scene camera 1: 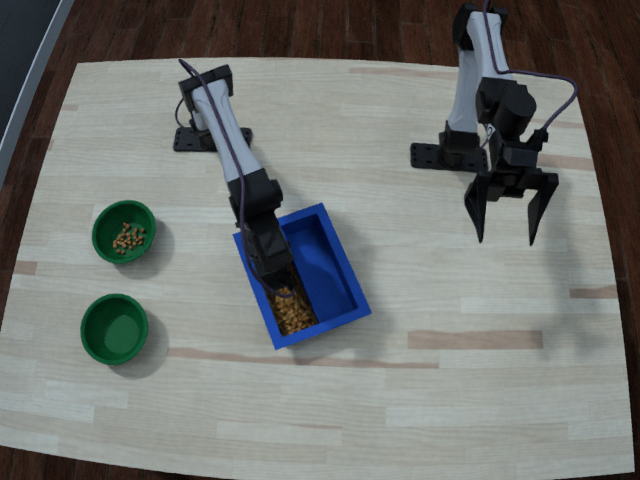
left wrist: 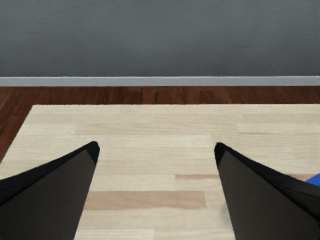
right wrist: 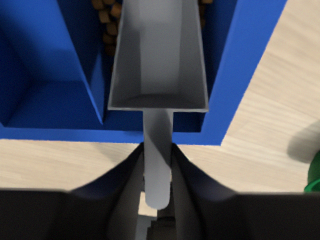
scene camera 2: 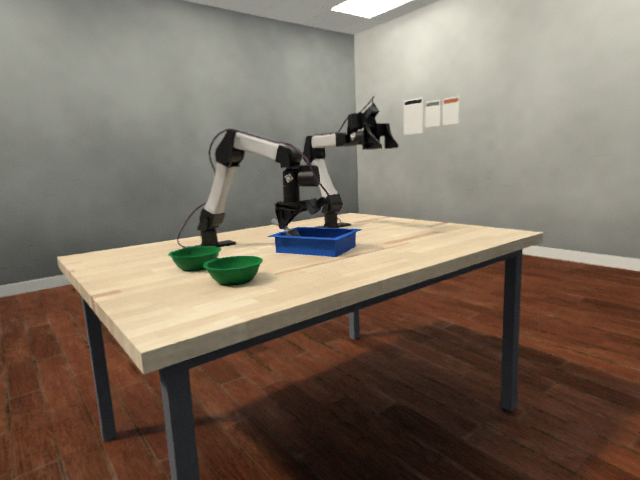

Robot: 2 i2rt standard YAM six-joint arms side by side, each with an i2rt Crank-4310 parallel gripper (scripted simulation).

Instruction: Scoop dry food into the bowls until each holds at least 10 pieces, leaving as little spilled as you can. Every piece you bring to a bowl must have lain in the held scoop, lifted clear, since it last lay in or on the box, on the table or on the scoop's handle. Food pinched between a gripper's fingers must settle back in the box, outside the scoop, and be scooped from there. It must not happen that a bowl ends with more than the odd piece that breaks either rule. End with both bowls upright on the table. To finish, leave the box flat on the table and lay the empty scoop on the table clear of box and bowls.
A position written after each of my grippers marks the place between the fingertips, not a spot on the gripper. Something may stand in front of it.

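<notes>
Blue box [scene camera 1: 322, 266], [right wrist: 51, 101], [scene camera 2: 317, 241]. Green bowl [scene camera 1: 109, 224]. Green bowl [scene camera 1: 112, 327]. Grey scoop [right wrist: 159, 69], out of frame in the left wrist view. My left gripper [scene camera 1: 506, 243], [left wrist: 156, 144], [scene camera 2: 390, 146]. My right gripper [scene camera 2: 282, 228], [right wrist: 158, 145].
</notes>
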